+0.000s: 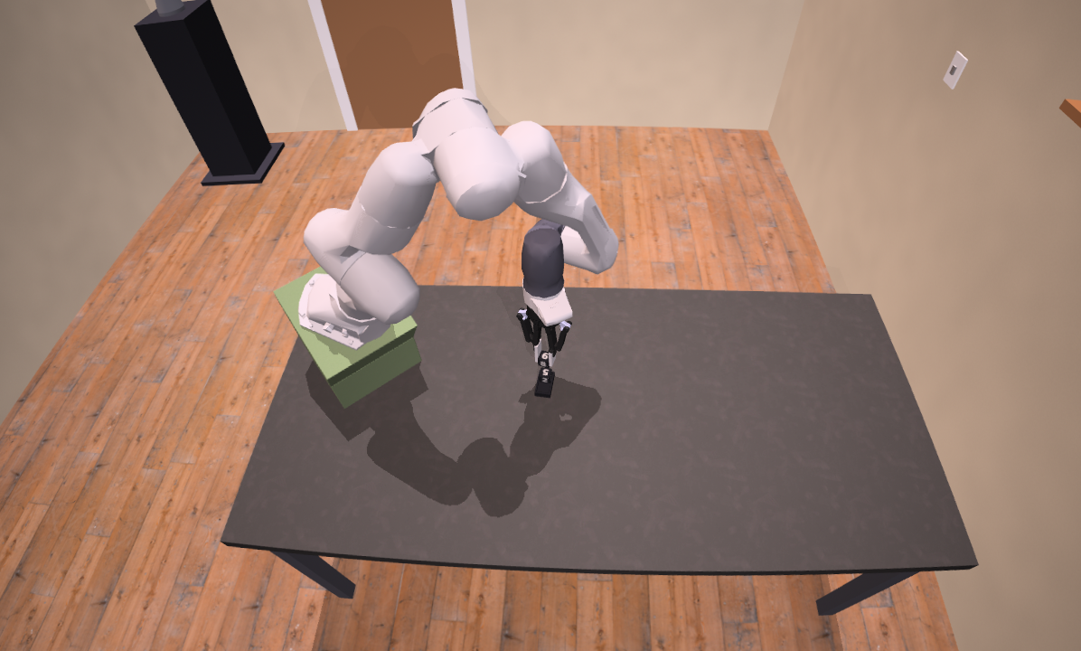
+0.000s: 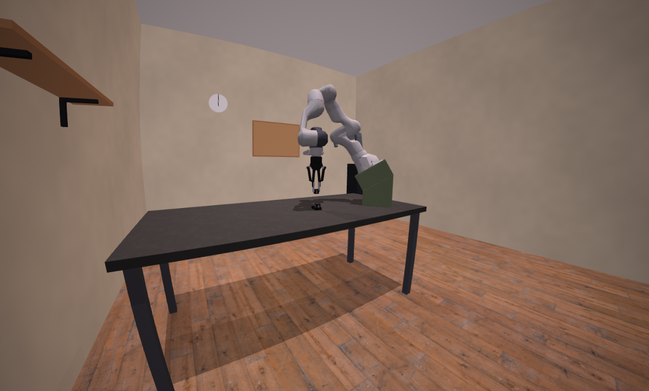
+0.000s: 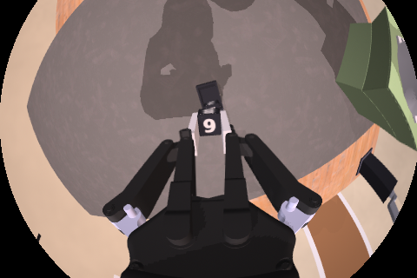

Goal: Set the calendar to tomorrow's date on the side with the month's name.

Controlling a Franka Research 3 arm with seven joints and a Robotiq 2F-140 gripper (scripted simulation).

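Right now the black tray is 10 mm behind my hand and 140 mm below it. From my hand the other things lie so: dark date cube 30 mm below.
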